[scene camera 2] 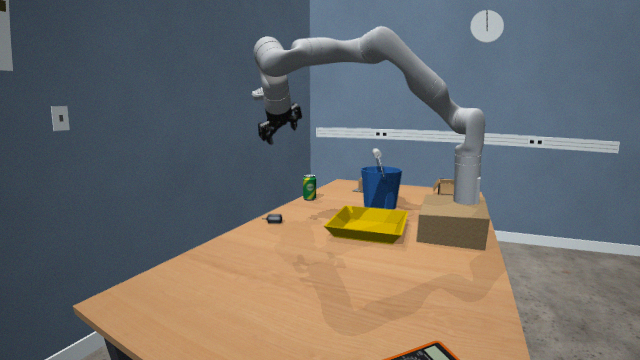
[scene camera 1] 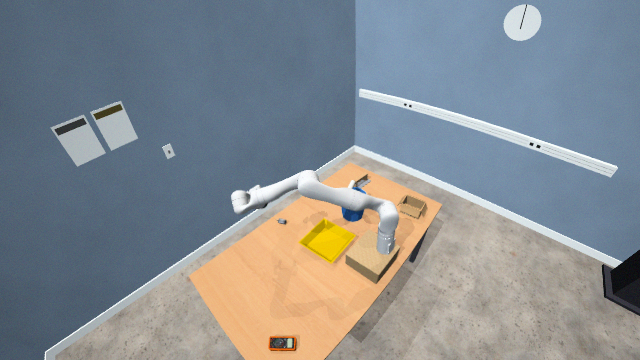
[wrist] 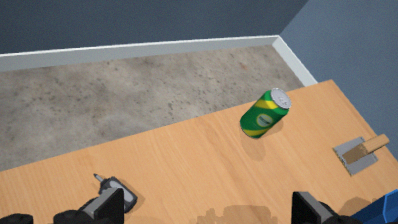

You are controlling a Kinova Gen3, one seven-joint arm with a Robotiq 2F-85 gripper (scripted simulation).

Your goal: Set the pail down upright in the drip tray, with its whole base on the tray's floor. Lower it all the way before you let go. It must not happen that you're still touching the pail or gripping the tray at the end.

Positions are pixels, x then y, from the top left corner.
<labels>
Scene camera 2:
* my gripper: 282,135
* blue pail: 380,190
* yellow drip tray: 389,224
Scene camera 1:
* yellow drip tray: 327,239
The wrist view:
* my gripper: 207,208
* grey bracket: 351,155
</labels>
